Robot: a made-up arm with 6 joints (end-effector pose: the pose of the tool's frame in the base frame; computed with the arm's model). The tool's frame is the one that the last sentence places.
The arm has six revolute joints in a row. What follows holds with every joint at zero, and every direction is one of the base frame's.
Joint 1 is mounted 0.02 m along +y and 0.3 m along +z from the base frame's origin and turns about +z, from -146.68 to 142.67 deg.
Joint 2 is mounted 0.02 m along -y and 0.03 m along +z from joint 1 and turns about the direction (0.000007, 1, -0.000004), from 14.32 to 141.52 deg.
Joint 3 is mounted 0.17 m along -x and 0.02 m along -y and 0.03 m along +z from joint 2 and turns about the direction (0.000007, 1, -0.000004), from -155.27 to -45.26 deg.
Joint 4 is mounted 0.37 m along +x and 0.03 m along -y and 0.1 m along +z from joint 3 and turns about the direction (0.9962, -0.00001, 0.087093), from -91.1 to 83.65 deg.
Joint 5 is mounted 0.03 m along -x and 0.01 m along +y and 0.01 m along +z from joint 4 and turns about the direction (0.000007, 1, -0.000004), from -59.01 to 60.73 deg.
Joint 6 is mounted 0.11 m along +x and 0.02 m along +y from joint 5 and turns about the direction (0.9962, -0.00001, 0.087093), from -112.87 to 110.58 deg.
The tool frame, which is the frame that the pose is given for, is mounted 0.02 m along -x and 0.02 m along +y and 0.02 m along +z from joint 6; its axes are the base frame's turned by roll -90, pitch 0 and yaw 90 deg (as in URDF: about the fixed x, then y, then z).
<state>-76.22 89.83 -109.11 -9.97 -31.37 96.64</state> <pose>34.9 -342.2 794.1 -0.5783 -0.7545 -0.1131 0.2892</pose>
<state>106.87 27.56 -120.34 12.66 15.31 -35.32</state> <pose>84.6 -227.0 857.9 0.0544 0.9932 -0.0923 0.0462</pose>
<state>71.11 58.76 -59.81 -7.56 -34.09 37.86</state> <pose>133.6 326.3 676.2 0.1221 -0.8799 0.4357 0.1450</pose>
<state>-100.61 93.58 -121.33 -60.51 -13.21 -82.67</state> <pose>-110.0 -366.8 757.8 -0.2464 0.8825 0.3875 0.1018</pose>
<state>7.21 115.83 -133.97 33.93 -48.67 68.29</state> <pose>415.0 -35.6 766.9 0.0442 -0.9644 -0.1594 0.2063</pose>
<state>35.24 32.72 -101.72 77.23 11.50 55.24</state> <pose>-32.6 -98.1 897.4 0.6334 -0.7519 0.1193 0.1387</pose>
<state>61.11 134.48 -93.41 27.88 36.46 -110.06</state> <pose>230.3 440.2 215.0 0.0996 0.1750 -0.8474 0.4913</pose>
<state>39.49 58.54 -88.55 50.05 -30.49 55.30</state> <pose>227.5 61.4 839.8 0.3613 -0.8758 -0.0749 0.3111</pose>
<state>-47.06 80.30 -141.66 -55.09 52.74 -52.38</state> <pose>53.8 -172.0 855.5 -0.6372 0.5172 0.3047 0.4833</pose>
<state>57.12 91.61 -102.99 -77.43 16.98 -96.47</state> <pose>325.8 334.7 628.5 0.7546 -0.2764 -0.3033 0.5120</pose>
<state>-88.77 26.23 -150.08 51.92 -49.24 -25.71</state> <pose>-110.8 539.6 646.4 0.7494 0.2968 0.1714 0.5665</pose>
